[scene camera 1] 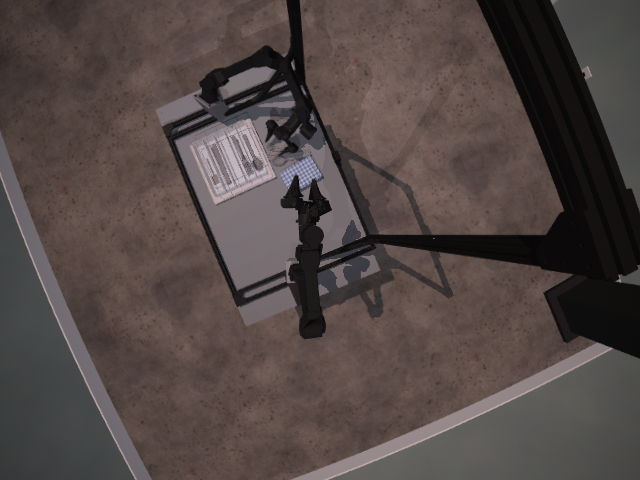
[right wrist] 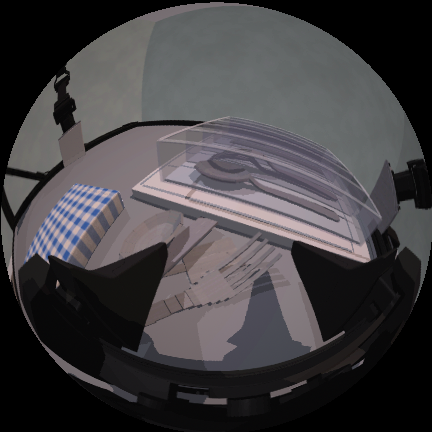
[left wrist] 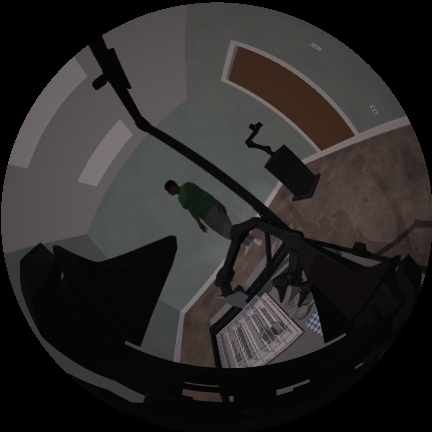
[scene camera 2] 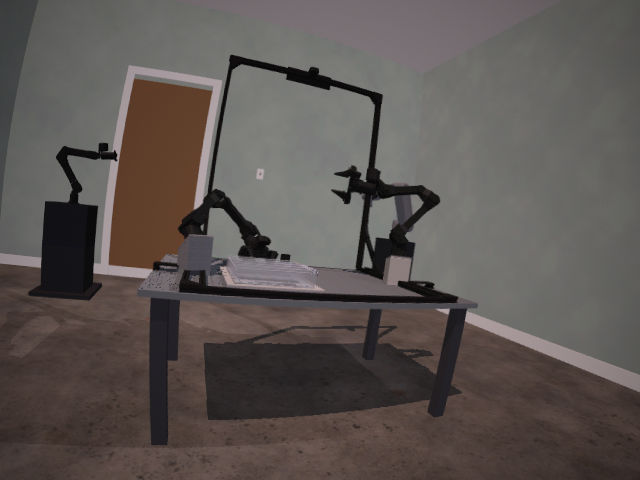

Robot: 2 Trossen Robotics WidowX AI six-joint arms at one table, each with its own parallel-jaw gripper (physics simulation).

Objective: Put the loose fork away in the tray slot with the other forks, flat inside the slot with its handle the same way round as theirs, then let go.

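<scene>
The loose fork [right wrist: 212, 287] lies on the table beside the tray, tines toward the upper right and handle toward the lower left in the right wrist view. My right gripper [right wrist: 231, 249] [scene camera 1: 274, 147] [left wrist: 289, 304] is open and empty, low over the fork's tines, which show between its fingers. The clear tray [scene camera 1: 245, 190] [right wrist: 160, 186] [left wrist: 292, 335] has several slots; the stored forks [scene camera 1: 248, 166] lie beside the spoon slot, heads toward the lower side and handles toward the upper side in scene camera 1. My left gripper [scene camera 1: 305, 178] [scene camera 2: 333, 182] is open and empty, raised high.
A loose spoon [right wrist: 150, 232] and another loose utensil [right wrist: 192, 242] lie close beside the loose fork, partly overlapping in the right wrist view. A blue checkered cloth block [scene camera 1: 301, 172] [right wrist: 75, 220] lies nearby. Black frame rails edge the table. A person [left wrist: 197, 202] stands beyond it.
</scene>
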